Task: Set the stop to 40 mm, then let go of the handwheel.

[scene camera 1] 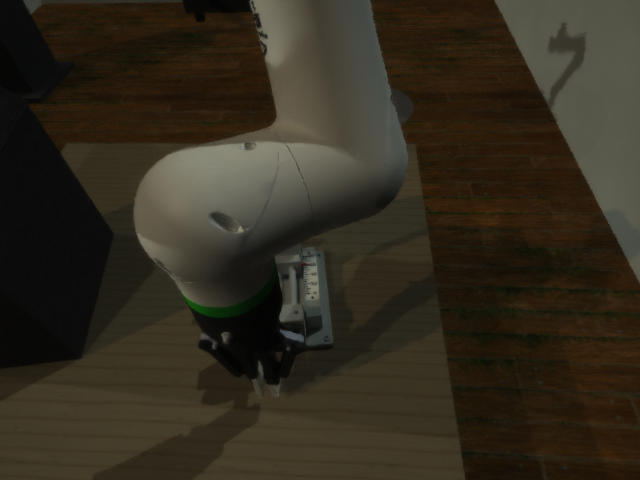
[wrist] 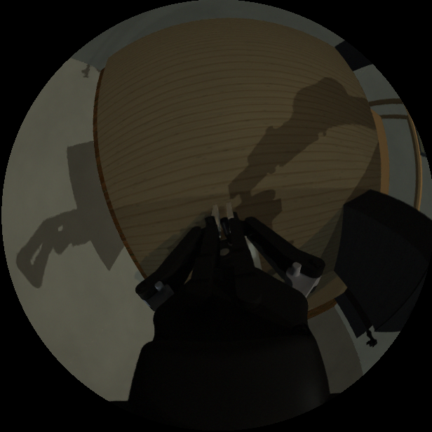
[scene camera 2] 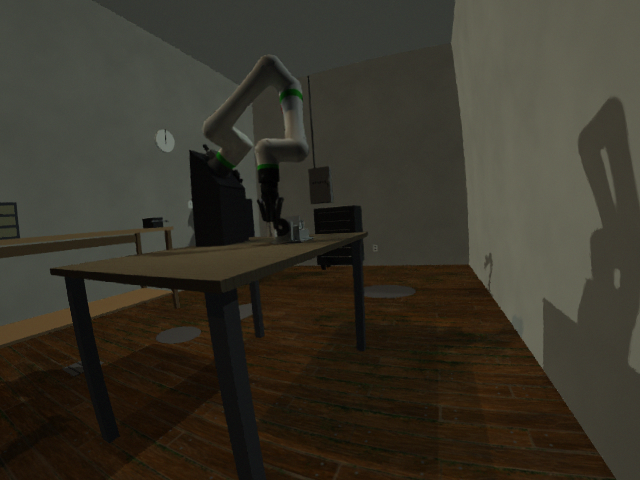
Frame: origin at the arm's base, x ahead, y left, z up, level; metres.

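Seen in the pictures: gripper, fingertip midpoint: (scene camera 1: 269, 388) (scene camera 2: 272, 237); arm's base, link origin: (scene camera 2: 218, 169).
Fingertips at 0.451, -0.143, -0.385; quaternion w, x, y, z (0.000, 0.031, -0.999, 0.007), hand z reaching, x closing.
Note:
Offsets run from my fingertips to a thing's top centre, as dx, dy, dz. "pt": to the spot under its first point. Level surfaces: height alone.
The stop @[pt +0.004, +0.197, +0.056] (scene camera 1: 288, 261) is a pale block on a small light base plate @[pt +0.071, +0.155, -0.027] (scene camera 1: 326, 310). Its red mark stands beside a white scale @[pt +0.041, +0.184, +0.019] (scene camera 1: 310, 281), at about the numeral that looks like 60; the print is blurred. The black handwheel @[pt +0.016, +0.061, +0.042] (scene camera 2: 282, 226) is at the near end of the device, at the gripper's fingers. In scene camera 1 the arm and gripper hide it. My gripper (scene camera 1: 266, 386) (scene camera 2: 272, 230) (wrist: 222, 210) points down and is shut on the handwheel, its pale fingertips a small gap apart. The grip itself is mostly hidden by the black fingers.
The device stands on a wooden table @[dz -0.036] (scene camera 1: 382, 413) (scene camera 2: 170, 263) (wrist: 220, 100). A tall dark cabinet (scene camera 1: 46, 248) (scene camera 2: 206, 206) (wrist: 385, 255) stands left of the gripper in scene camera 1. The white arm (scene camera 1: 268, 196) (scene camera 2: 281, 149) hangs over part of the device.

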